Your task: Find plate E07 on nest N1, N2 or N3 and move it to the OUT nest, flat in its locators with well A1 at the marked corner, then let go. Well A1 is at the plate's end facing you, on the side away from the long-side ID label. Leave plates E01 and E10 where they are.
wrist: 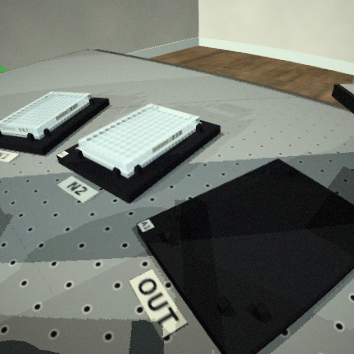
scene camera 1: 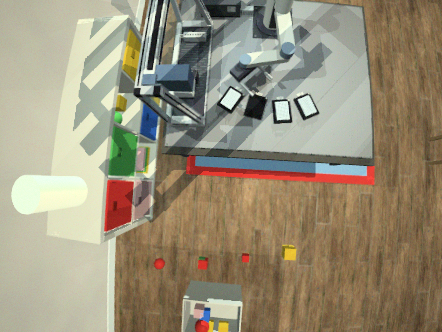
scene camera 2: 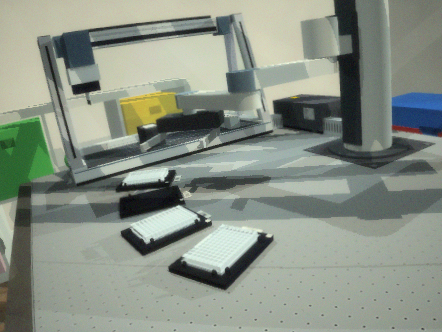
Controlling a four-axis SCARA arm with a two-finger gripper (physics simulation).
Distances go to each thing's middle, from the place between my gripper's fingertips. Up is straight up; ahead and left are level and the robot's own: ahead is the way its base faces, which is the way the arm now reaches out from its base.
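OUT label [wrist: 161, 310]: 14 cm below my hand, 2 cm behind it. Black OUT nest [scene camera 2: 131, 205]: 13 cm below my hand, 7 cm ahead of it, 3 cm to the right of it.
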